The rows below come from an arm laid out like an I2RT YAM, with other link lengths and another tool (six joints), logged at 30 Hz.
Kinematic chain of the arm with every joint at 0, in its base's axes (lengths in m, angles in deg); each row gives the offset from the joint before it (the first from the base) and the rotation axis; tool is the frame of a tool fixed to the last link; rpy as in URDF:
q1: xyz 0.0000 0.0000 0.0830 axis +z
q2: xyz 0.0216 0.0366 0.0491 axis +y
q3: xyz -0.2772 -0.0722 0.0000 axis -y
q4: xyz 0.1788 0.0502 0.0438 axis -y
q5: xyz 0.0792 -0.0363 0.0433 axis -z
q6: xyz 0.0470 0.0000 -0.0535 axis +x
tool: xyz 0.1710 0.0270 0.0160 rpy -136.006 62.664 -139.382
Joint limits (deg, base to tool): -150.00..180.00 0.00..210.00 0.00..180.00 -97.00..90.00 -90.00..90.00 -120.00..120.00
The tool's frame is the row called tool.
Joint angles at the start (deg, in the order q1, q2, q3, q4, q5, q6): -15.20 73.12 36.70 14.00 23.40 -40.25
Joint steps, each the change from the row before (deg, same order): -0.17 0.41 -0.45 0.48 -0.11 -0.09; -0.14 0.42 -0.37 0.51 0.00 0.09; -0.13 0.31 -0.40 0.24 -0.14 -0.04; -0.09 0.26 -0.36 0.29 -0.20 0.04; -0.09 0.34 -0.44 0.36 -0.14 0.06; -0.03 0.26 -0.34 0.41 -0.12 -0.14; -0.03 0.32 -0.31 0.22 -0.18 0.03; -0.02 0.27 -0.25 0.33 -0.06 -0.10; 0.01 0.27 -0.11 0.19 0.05 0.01; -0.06 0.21 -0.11 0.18 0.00 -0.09; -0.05 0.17 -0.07 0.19 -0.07 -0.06; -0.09 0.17 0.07 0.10 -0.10 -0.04
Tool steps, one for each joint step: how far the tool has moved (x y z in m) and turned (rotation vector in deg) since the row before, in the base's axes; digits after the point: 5 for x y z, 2 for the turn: -0.00036 -0.00064 -0.00381 0.08 0.41 -0.04; -0.00012 -0.00091 -0.00299 0.14 0.22 -0.17; -0.00070 -0.00015 -0.00388 0.15 0.46 0.01; -0.00027 0.00024 -0.00303 0.19 0.27 0.08; -0.00047 0.00007 -0.00375 0.21 0.35 0.02; 0.00000 0.00025 -0.00237 0.00 0.25 0.13; -0.00014 0.00054 -0.00332 0.21 0.36 0.12; 0.00005 0.00007 -0.00208 0.01 0.24 0.07; 0.00016 -0.00017 -0.00159 0.04 0.18 -0.04; -0.00006 -0.00040 -0.00133 -0.02 0.19 -0.02; 0.00025 -0.00015 -0.00076 0.00 0.08 0.04; 0.00051 -0.00038 -0.00015 0.01 0.01 0.02
